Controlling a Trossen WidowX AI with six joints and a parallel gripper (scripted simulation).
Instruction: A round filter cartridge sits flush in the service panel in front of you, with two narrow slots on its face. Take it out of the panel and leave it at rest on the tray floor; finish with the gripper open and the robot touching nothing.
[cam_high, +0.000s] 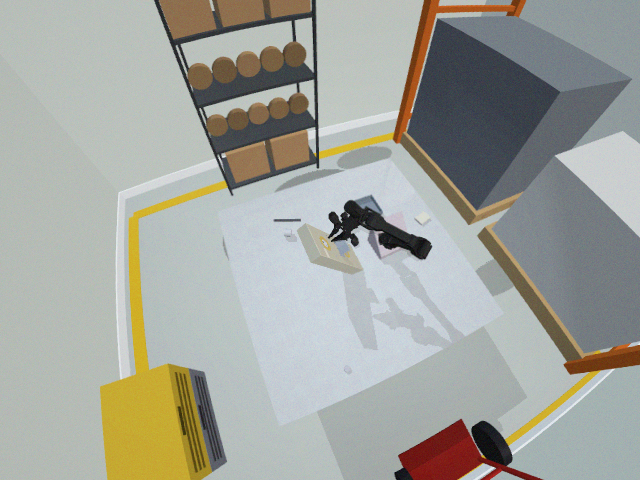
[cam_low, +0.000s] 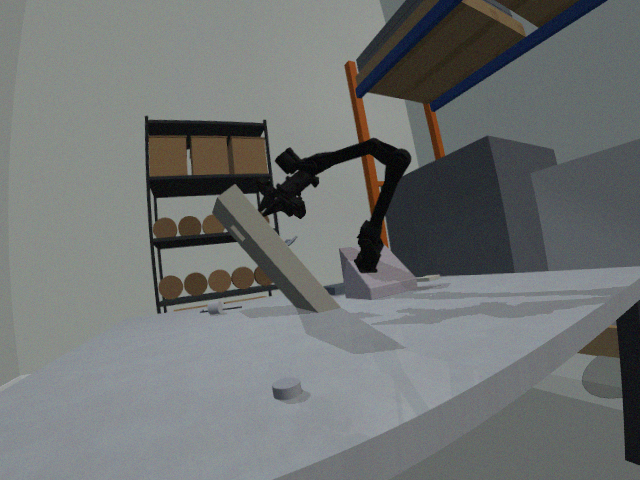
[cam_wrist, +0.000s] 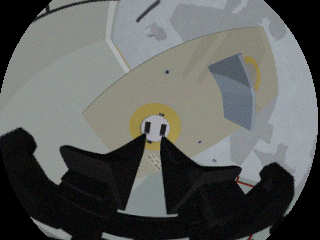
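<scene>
My gripper tip is now 40 mm short of the round filter cartridge and 30 mm above it. The rest, counted from my gripper tip: white pad 680 mm behind, 290 mm below, 130 mm to the right; tray 360 mm behind, 310 mm to the right, 290 mm below.
</scene>
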